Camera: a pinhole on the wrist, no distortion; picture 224 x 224 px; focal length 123.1 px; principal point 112.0 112.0 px. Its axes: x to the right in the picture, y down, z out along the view. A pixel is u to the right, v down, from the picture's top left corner.
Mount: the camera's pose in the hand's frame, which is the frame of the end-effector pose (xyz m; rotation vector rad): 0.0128 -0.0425 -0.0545 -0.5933 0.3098 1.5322
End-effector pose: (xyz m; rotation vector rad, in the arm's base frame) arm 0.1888 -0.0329 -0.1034 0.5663 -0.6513 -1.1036
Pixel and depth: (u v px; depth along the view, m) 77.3 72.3 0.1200
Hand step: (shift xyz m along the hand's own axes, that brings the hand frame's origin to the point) 0.0288 -0.0036 0.0691
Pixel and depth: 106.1 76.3 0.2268
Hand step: 0.0377 0.0750 0.1491
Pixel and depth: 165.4 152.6 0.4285
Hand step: -0.1937 0.3360 0.1741
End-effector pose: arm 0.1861 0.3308 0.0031 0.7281 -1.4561 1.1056
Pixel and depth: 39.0 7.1 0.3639
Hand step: 0.2466 -0.0075 0.4137
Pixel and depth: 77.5 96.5 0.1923
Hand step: 0.0012 0.0176 0.1371
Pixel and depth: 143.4 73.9 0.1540
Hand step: 0.0344 0.0766 0.0589
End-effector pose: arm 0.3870 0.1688 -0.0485 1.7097 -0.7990 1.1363
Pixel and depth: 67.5 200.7 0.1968
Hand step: -0.1636 -0.0049 0.1226
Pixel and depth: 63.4 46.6 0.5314
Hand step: 0.1904 0.0862 0.5438
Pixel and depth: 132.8 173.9 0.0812
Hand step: -0.0410 0.0103 -0.0018
